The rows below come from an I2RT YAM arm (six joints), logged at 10 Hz.
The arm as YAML. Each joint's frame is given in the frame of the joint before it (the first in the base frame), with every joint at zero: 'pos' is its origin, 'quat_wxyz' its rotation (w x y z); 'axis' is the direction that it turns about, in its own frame. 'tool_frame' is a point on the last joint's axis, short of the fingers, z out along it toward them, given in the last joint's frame.
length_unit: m
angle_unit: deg
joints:
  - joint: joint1
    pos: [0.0, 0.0, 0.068]
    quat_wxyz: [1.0, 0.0, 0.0, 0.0]
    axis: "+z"
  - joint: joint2
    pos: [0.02, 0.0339, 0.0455]
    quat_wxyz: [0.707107, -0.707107, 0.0, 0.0]
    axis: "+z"
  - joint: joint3
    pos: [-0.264, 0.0, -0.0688]
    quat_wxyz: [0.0, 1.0, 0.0, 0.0]
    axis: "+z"
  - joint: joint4
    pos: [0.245, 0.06, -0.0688]
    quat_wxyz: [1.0, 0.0, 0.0, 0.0]
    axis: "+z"
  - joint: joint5
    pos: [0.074, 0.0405, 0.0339]
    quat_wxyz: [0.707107, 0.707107, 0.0, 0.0]
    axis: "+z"
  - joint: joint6
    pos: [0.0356, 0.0, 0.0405]
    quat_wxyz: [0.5, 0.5, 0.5, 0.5]
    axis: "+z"
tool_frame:
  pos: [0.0, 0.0, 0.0]
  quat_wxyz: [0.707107, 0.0, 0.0, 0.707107]
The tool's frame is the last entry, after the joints.
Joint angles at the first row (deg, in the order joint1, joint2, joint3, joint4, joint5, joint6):
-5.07 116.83 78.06 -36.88 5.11 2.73
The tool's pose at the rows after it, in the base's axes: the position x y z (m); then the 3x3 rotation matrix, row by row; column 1 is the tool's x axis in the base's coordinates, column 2 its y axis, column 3 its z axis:
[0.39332, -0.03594, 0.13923], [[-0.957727, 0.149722, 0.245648], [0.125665, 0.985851, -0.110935], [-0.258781, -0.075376, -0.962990]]
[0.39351, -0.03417, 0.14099], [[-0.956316, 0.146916, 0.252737], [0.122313, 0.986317, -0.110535], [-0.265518, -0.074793, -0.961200]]
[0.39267, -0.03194, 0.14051], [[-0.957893, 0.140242, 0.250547], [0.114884, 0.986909, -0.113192], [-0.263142, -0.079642, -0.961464]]
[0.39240, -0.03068, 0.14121], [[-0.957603, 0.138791, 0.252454], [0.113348, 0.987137, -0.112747], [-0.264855, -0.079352, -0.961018]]
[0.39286, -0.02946, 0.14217], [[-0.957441, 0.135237, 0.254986], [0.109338, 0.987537, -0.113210], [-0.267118, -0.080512, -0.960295]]
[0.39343, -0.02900, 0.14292], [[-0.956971, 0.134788, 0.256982], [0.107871, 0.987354, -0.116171], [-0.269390, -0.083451, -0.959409]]
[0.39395, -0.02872, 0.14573], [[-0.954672, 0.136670, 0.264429], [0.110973, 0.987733, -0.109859], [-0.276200, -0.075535, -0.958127]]
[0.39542, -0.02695, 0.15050], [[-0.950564, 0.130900, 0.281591], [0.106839, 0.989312, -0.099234], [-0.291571, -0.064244, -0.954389]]
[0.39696, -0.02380, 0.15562], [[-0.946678, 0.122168, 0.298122], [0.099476, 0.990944, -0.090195], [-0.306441, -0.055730, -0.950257]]
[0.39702, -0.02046, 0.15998], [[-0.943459, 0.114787, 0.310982], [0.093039, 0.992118, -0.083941], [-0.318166, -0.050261, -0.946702]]
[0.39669, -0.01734, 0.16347], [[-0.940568, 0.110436, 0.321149], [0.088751, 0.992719, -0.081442], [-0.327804, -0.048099, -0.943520]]
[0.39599, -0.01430, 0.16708], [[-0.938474, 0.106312, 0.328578], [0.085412, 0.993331, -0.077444], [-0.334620, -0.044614, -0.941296]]
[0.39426, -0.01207, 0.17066], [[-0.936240, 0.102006, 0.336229], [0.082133, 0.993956, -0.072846], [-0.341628, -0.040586, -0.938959]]
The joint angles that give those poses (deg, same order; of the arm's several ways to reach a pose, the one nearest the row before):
-4.76 116.45 78.14 -36.91 5.17 2.64
-4.50 116.17 78.11 -36.77 5.19 2.70
-4.16 116.06 77.84 -36.75 5.44 2.60
-3.98 115.89 77.75 -36.74 5.45 2.69
-3.79 115.84 77.89 -36.79 5.51 2.64
-3.70 115.84 78.06 -36.84 5.70 2.64
-3.69 115.56 78.29 -36.94 5.31 2.84
-3.48 115.11 78.68 -36.83 4.70 2.82
-3.05 114.66 79.16 -36.83 4.26 2.81
-2.59 114.06 79.24 -36.80 4.00 2.89
-2.15 113.51 79.20 -36.74 3.98 3.07
-1.72 112.94 79.19 -36.89 3.87 3.29
-1.42 112.17 78.89 -36.93 3.70 3.38

